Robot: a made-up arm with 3 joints. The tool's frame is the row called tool.
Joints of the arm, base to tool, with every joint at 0 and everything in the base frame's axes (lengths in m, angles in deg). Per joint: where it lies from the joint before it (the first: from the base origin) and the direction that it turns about. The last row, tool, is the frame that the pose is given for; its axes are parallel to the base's.
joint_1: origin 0 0 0.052 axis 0 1 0
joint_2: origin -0.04 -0.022 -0.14 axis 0 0 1
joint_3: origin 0.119 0.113 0.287 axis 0 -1 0
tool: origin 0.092 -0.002 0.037
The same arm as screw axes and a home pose.
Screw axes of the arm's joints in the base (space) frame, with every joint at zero. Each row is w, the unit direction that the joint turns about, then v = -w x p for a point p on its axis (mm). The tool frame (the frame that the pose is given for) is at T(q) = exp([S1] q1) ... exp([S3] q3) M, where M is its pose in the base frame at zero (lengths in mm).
S1: w 0 1 0 v -52.0 0.0 0.0
S2: w 0 0 1 v -22.0 40.0 0.0
S3: w 0 -1 0 v 199.0 0.0 -79.0
M: xyz 171.0 89.0 236.0 (mm) quaternion w x y z 1 0 0 0

